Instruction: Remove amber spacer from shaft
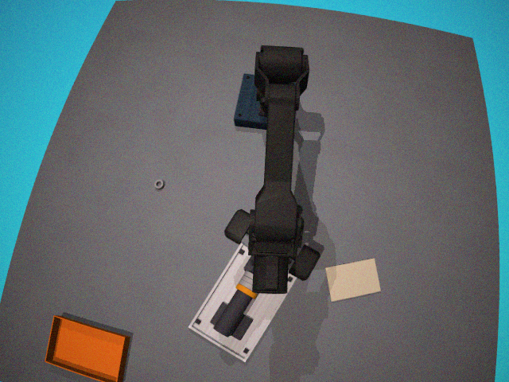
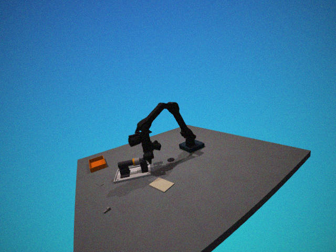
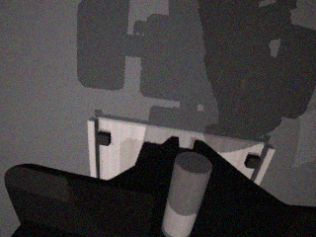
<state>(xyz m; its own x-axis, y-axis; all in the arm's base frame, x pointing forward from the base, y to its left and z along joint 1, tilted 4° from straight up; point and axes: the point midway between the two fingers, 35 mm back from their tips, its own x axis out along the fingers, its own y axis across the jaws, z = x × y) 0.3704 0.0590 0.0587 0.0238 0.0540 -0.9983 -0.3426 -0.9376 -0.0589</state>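
The grey spacer lies 8 cm ahead of my gripper tip, 3 cm to the right of it and 3 cm above it. The rest, counted from my gripper tip: pad 20 cm to the left, 4 cm below, 3 cm ahead; then shaft 8 cm ahead, 3 cm to the right, 3 cm above; then amber spacer 10 cm ahead, 3 cm to the right, 3 cm above.
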